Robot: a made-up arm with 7 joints.
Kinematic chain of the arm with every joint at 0, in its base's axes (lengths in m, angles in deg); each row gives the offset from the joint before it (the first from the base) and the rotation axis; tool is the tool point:
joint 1: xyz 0 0 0 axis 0 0.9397 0.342
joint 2: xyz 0 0 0 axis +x
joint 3: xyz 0 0 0 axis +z
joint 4: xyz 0.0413 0 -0.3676 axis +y
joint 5: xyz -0.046 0 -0.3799 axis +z
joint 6: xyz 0 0 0 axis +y
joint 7: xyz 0 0 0 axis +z
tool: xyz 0 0 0
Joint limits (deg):
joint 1: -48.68..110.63
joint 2: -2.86..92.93
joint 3: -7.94..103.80
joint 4: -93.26..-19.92
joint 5: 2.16..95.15
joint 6: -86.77..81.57
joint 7: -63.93..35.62
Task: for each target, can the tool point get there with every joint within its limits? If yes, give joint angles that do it. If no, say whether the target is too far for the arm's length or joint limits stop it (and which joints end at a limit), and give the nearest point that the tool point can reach.
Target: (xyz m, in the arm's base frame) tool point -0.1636 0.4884 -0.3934
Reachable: yes | joints 37.23 17.88 60.50 -74.41 13.02 62.65 14.11
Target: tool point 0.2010 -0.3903 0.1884
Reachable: no: joint limits stop it (at a limit: joint 1, joint 2, joint 3, joint 4) | nearest point 0.5309 -0.2249 0.0153 | short by 0.408 m
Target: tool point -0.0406 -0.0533 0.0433
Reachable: no: joint limits stop it (at a limit: joint 1, joint 2, joint 3, joint 4) | nearest point -0.4518 0.1177 0.3387 | short by 0.534 m
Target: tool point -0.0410 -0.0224 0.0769
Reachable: no: joint limits stop it (at a limit: joint 1, joint 2, joint 3, joint 4) | nearest point -0.4518 0.1177 0.3387 | short by 0.507 m
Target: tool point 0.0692 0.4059 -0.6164
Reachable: yes | joints 9.69 26.23 26.44 -33.26 58.72 -38.82 -36.01
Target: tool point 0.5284 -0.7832 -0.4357
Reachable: no: too far | nearest point 0.6303 -0.2056 -0.3087 | short by 0.600 m
